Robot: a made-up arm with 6 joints.
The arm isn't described. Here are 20 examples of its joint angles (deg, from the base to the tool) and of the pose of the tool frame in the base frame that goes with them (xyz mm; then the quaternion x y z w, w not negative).
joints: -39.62 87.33 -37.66 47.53 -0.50 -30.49
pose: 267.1 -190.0 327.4 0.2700 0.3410 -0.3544 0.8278
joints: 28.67 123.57 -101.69 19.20 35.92 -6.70
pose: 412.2 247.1 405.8 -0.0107 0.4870 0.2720 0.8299
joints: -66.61 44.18 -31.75 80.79 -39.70 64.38
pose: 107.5 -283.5 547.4 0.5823 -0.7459 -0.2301 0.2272
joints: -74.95 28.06 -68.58 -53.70 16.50 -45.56
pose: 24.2 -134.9 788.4 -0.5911 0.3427 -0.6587 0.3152
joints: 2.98 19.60 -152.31 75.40 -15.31 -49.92
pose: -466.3 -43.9 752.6 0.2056 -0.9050 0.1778 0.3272
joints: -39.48 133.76 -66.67 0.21 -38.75 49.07
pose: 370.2 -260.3 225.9 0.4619 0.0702 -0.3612 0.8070
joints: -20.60 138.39 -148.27 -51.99 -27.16 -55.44
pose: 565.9 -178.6 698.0 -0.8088 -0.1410 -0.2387 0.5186
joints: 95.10 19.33 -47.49 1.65 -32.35 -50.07
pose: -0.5 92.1 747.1 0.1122 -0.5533 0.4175 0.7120
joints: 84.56 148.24 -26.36 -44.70 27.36 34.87
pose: 41.5 -27.4 203.9 -0.7559 0.5757 0.1978 0.2410
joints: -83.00 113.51 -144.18 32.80 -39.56 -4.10
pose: 61.1 -437.3 878.3 -0.1732 -0.5820 -0.5408 0.5820
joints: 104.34 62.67 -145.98 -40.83 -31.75 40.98
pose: -15.3 -123.6 1010.2 0.5476 -0.5890 0.5351 0.2587
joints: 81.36 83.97 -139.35 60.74 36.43 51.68
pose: -67.2 190.4 925.4 0.4739 0.4475 0.7384 0.1731
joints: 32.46 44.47 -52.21 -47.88 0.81 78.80
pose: 232.7 141.2 621.5 0.2711 0.0145 0.3023 0.9137
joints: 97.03 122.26 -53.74 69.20 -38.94 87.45
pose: -15.0 352.9 254.5 0.6740 0.5137 -0.0115 0.5307
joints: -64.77 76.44 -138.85 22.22 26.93 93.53
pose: 158.5 -134.5 953.3 0.5721 -0.4885 0.0289 0.6582
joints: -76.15 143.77 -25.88 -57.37 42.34 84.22
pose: -15.7 -43.3 224.6 0.4002 0.7514 -0.5216 0.0565
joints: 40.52 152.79 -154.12 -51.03 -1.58 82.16
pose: 479.4 406.3 519.2 0.2551 0.0764 0.3701 0.8900
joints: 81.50 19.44 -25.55 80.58 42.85 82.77
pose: -80.9 152.3 570.4 0.4583 0.8668 0.1931 0.0370
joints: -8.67 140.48 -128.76 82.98 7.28 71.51
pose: 621.2 -43.8 522.9 0.9770 0.0115 -0.0244 0.2115
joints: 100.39 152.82 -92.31 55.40 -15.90 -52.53
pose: -66.4 430.0 167.5 -0.3454 0.2549 0.6170 0.6596
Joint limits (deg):
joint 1: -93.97..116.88
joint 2: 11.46..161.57
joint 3: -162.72..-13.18
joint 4: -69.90..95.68
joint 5: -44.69..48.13
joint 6: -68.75..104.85
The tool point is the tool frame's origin. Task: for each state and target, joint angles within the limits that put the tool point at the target. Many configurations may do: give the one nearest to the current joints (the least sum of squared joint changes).
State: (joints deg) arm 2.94 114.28 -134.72 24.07 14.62 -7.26
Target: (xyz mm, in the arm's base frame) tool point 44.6 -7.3 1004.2
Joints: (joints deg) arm -5.34 72.24 -153.84 3.75 13.59 -14.90
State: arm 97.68 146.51 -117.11 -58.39 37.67 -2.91
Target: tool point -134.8 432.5 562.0
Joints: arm 115.91 118.89 -115.51 -56.50 48.13 -1.46
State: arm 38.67 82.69 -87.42 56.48 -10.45 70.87
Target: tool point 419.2 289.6 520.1
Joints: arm 33.17 110.22 -88.75 56.70 -12.59 70.72
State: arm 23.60 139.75 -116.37 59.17 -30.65 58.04
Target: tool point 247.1 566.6 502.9
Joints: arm 66.68 150.38 -139.54 56.64 -24.09 58.63
